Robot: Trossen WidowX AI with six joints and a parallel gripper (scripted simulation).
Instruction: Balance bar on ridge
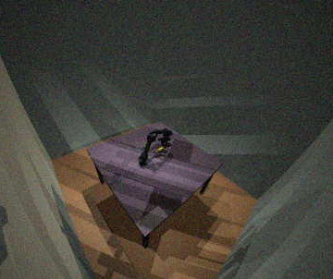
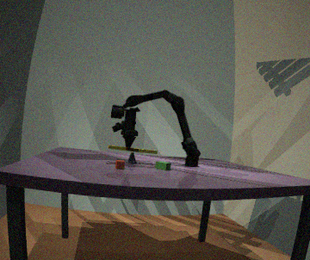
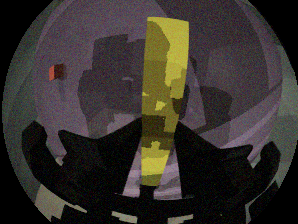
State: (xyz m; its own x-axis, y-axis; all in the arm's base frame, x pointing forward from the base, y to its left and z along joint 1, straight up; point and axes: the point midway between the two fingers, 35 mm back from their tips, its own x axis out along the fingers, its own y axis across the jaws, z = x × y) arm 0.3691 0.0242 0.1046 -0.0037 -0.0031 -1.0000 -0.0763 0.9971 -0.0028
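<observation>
Now: the yellow bar 30 mm behind my gripper tip. The rest, counted from my gripper tip: green block 170 mm to the left, 160 mm behind, 50 mm below; then red block 250 mm to the left, 50 mm below, 50 mm ahead.
</observation>
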